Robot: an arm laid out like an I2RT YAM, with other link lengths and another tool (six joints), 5 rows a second.
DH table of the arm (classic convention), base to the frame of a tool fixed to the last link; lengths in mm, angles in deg. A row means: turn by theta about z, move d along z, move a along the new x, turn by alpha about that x. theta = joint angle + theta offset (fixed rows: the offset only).
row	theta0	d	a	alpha
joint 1	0	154.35	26	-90
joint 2	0	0	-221.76	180
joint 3	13.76	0	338	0
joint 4	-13.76	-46.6	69.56	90
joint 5	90	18.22	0	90
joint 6	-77.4	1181.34	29.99	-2.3
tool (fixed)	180	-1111.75	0	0
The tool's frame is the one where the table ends.
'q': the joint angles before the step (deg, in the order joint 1, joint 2, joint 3, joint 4, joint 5, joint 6). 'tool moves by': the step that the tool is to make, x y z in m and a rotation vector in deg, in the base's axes. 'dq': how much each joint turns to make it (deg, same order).
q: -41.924, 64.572, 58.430, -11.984, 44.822, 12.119
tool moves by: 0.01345, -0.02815, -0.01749, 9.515, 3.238, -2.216
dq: -1.228, 10.288, 9.764, -12.968, -1.130, 6.684
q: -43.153, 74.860, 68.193, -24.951, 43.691, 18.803
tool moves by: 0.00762, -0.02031, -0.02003, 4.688, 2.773, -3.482
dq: -0.703, 7.218, 5.370, -6.163, 1.391, 3.960
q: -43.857, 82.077, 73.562, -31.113, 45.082, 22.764
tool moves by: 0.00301, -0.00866, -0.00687, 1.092, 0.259, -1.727
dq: -0.264, 2.912, 2.108, -1.577, 0.711, 2.016
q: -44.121, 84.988, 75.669, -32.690, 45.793, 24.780
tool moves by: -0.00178, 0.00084, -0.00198, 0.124, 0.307, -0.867
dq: 0.086, -0.085, -0.257, -0.710, 0.787, 0.797
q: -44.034, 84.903, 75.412, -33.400, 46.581, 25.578
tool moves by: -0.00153, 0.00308, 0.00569, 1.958, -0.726, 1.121
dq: -0.086, -0.438, 1.134, -2.974, -2.192, 0.788
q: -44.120, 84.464, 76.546, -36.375, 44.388, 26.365
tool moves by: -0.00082, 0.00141, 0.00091, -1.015, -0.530, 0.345
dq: -0.001, -0.969, -1.223, 1.830, -0.003, -0.698
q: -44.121, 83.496, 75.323, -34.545, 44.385, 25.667
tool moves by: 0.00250, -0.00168, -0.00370, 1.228, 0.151, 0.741
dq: -0.087, 0.878, 0.611, -0.696, -1.135, -0.002
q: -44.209, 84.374, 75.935, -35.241, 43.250, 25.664
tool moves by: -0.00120, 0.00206, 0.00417, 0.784, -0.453, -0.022
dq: 0.087, -0.173, 0.794, -1.846, -0.533, 0.965
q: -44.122, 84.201, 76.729, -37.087, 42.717, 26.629
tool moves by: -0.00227, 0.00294, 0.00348, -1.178, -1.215, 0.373
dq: 0.001, -1.583, -1.493, 1.838, -0.270, -0.348
